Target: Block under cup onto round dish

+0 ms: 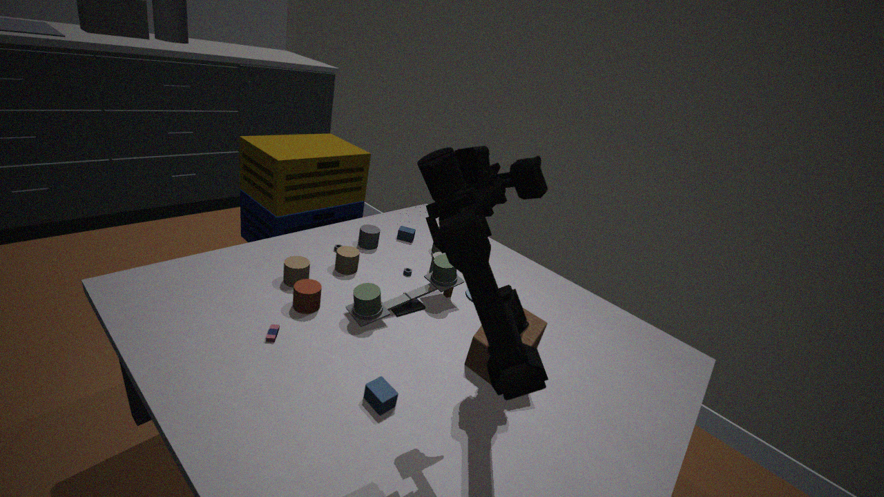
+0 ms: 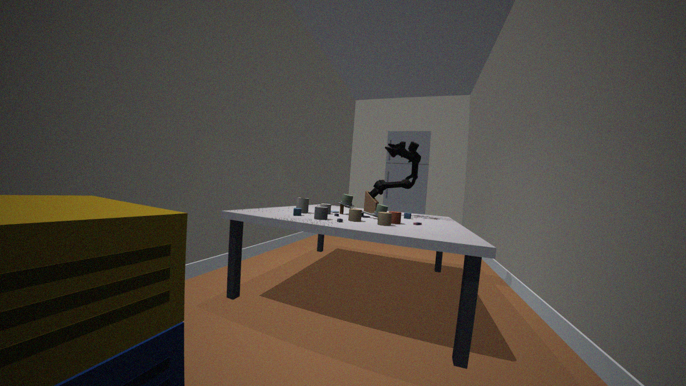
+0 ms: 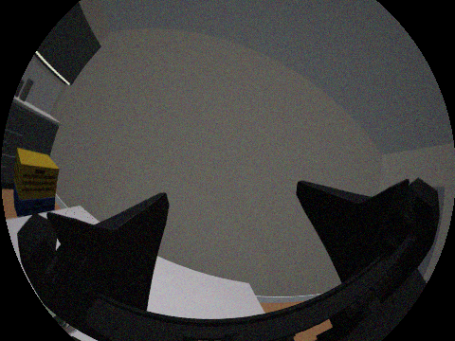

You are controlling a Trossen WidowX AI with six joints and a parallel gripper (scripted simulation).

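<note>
Now: gripper tip 28 cm short of the cup, 9 cm to the right of it and 48 cm above it. From my gripper tip the other things lie so: red-brown cylinder 41 cm ahead, 19 cm to the left, 50 cm below; then pale blue round dish 20 cm ahead, 32 cm to the right, 53 cm below; then balance 27 cm ahead, 6 cm to the right, 50 cm below.
</note>
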